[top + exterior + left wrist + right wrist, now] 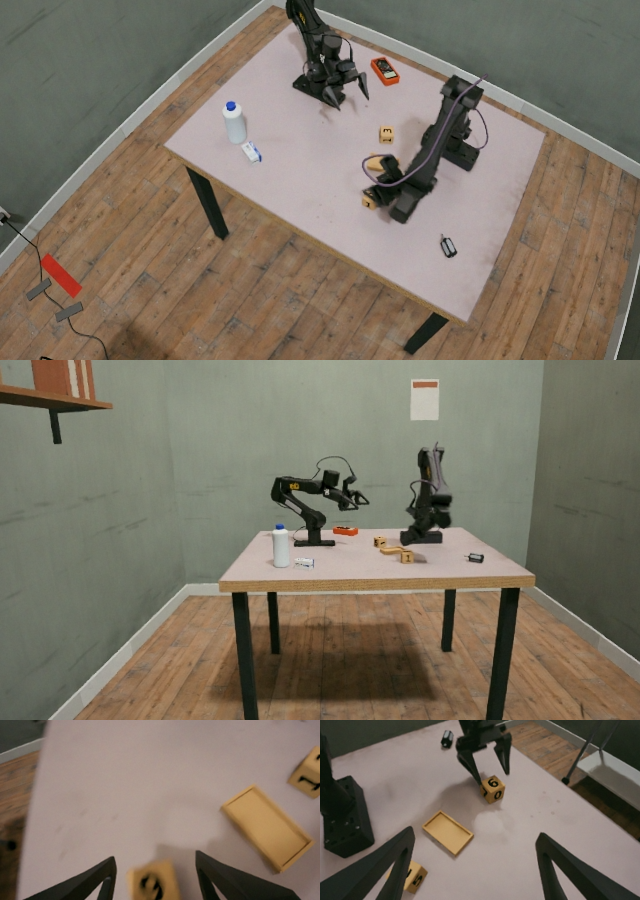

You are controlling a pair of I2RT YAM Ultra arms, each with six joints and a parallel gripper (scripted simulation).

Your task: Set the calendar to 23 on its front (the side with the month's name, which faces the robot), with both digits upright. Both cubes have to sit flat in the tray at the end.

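Now: left hand 6 cm above the number cube, 1 cm to the right of it and 1 cm short of it. The rest, counted from my left hand: wooden tray 14 cm behind, 7 cm below, 2 cm to the right; then white bottle 50 cm to the right, 1 cm ahead; then black object 28 cm to the left, 6 cm below, 2 cm ahead.
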